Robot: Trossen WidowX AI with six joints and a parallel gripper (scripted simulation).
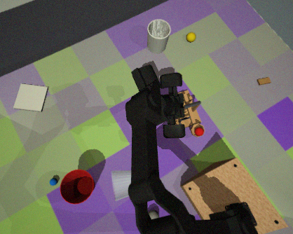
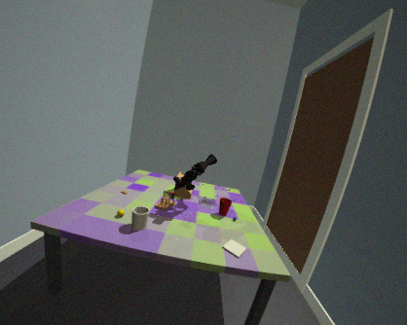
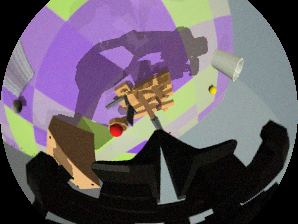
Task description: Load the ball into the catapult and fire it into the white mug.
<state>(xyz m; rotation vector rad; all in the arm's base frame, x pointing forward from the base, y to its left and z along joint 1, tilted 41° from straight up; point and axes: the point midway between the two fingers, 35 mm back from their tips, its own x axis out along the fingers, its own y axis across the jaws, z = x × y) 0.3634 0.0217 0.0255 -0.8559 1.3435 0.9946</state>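
My gripper tip is now 90 mm past the red ball, 80 mm above it and 40 mm to the left of it. Also, from my gripper tip: yellow ball: 300 mm ahead, 220 mm to the right, 120 mm below; then white mug: 330 mm ahead, 110 mm below, 80 mm to the right; then wooden catapult: 90 mm below, 30 mm to the right, 20 mm behind.
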